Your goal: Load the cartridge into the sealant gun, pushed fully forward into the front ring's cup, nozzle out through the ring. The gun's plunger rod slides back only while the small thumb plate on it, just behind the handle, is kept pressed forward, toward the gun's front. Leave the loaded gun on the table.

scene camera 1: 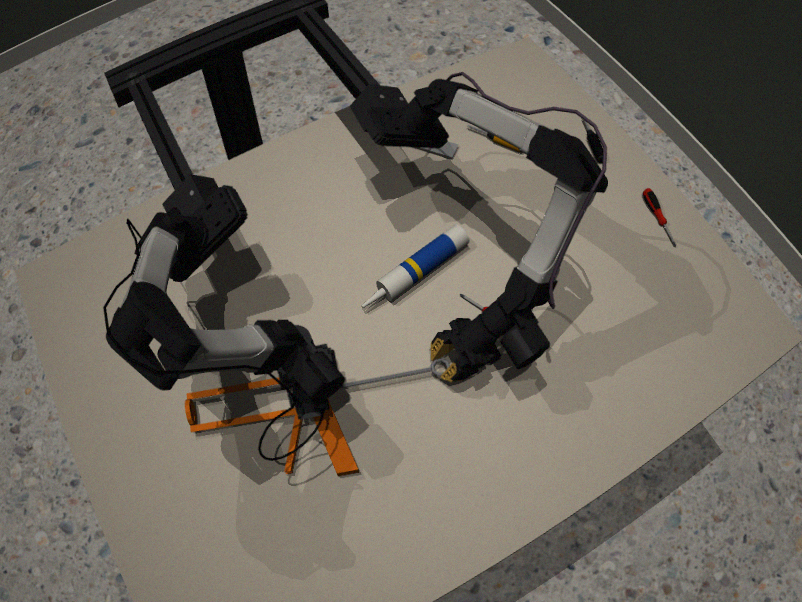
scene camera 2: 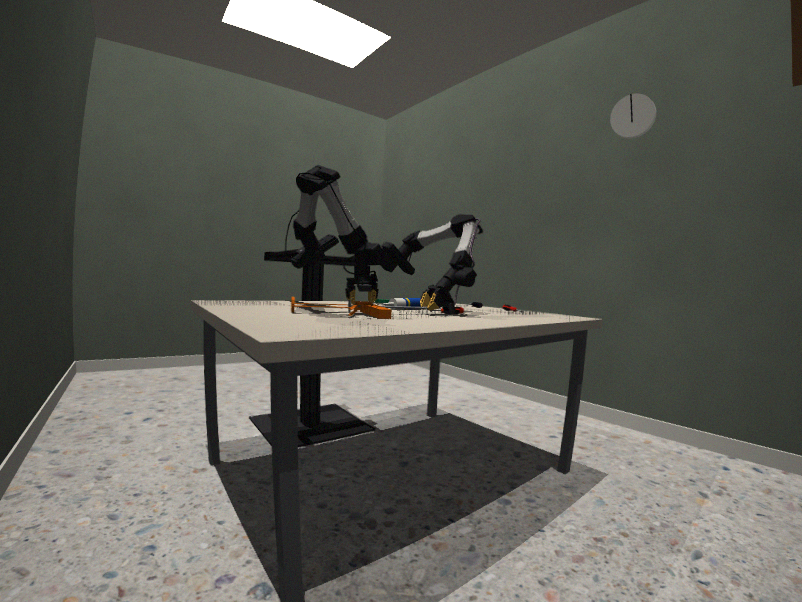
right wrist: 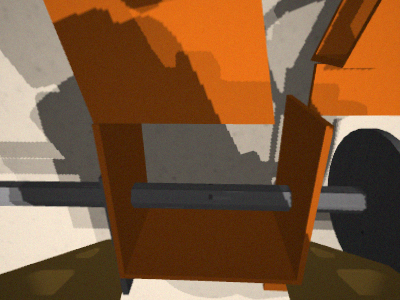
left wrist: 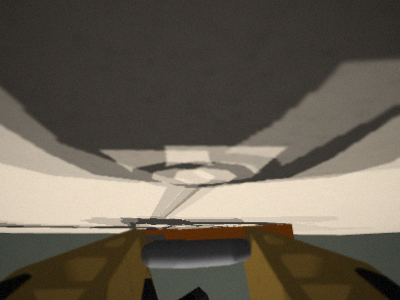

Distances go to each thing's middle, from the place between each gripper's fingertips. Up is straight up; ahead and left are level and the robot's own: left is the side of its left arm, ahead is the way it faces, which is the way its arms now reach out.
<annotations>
Right now my right hand is 6 cm short of the plunger rod (right wrist: 355,196), 9 cm to the right of it and 1 cm above it. The rest, counted from my right hand: cartridge (scene camera 1: 413,269): 10 cm behind, 30 cm to the left, 1 cm below.
I see my left gripper (scene camera 1: 437,368) 5 cm past the plunger rod and 13 cm to the left of it. From my left hand the other things lie so: cartridge (21 cm behind, 8 cm to the left).
</annotations>
